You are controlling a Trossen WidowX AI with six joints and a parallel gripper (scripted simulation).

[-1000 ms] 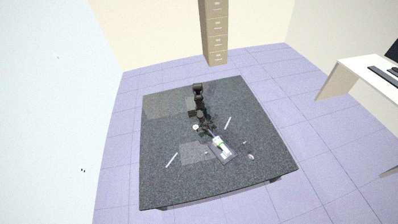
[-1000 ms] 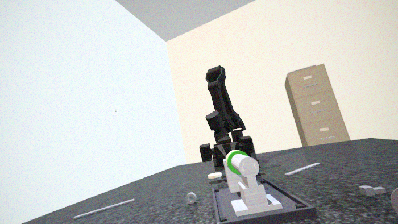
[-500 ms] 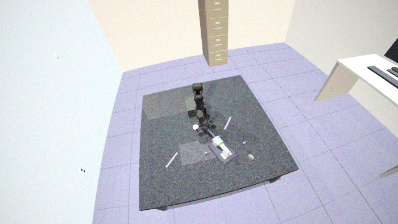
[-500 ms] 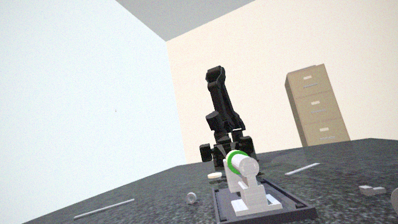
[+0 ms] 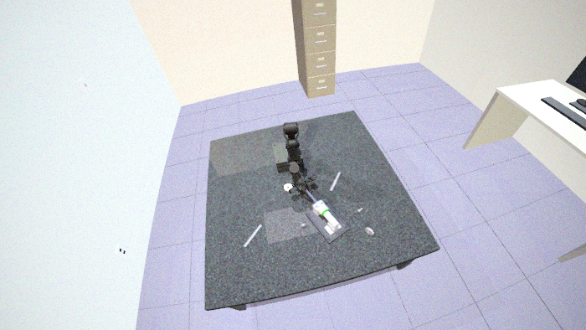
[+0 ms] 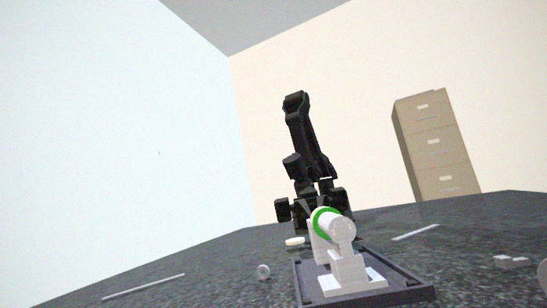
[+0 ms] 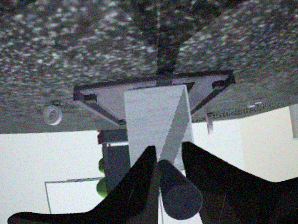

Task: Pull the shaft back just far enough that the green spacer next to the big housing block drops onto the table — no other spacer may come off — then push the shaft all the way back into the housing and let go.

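My gripper tip is 50 mm short of the grey shaft, 20 mm to the right of it and 20 mm below it. From my gripper tip the other things lie so: bolt 150 mm ahead, 270 mm to the left, 60 mm below; green spacer 140 mm ahead, 50 mm to the left, 20 mm above.
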